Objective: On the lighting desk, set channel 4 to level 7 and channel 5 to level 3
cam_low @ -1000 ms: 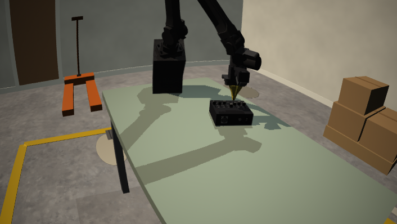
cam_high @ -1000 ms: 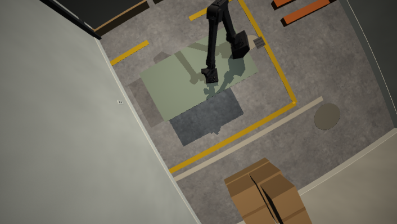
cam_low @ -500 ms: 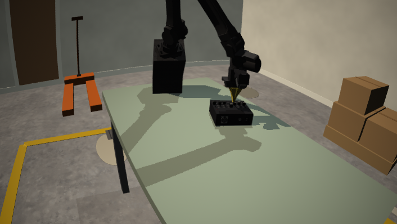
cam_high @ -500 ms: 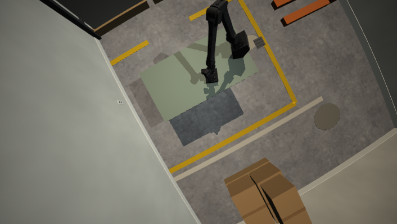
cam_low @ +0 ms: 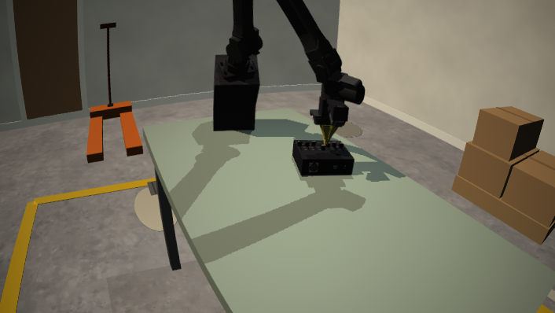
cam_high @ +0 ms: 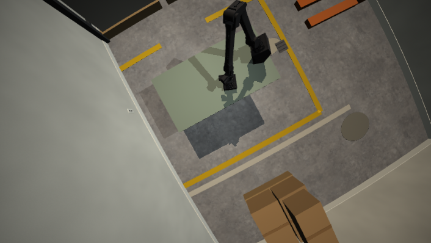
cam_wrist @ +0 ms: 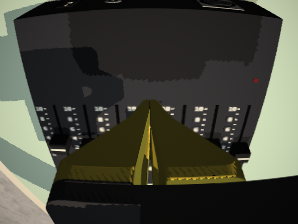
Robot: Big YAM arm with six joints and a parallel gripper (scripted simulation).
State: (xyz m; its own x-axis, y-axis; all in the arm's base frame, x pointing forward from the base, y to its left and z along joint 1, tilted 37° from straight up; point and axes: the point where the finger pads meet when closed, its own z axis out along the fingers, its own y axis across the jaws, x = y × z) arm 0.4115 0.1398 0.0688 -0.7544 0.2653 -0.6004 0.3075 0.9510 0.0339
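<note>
Right now my hand is 20 mm past the channel 4 fader cap, 10 mm to the right of it and 20 mm above it. From my hand the other things lie so: master fader cap 70 mm behind, 40 mm to the right, 20 mm below; then channel 6 fader cap 60 mm behind, 20 mm to the right, 20 mm below; then channel 5 fader cap 60 mm behind, 20 mm below.
</note>
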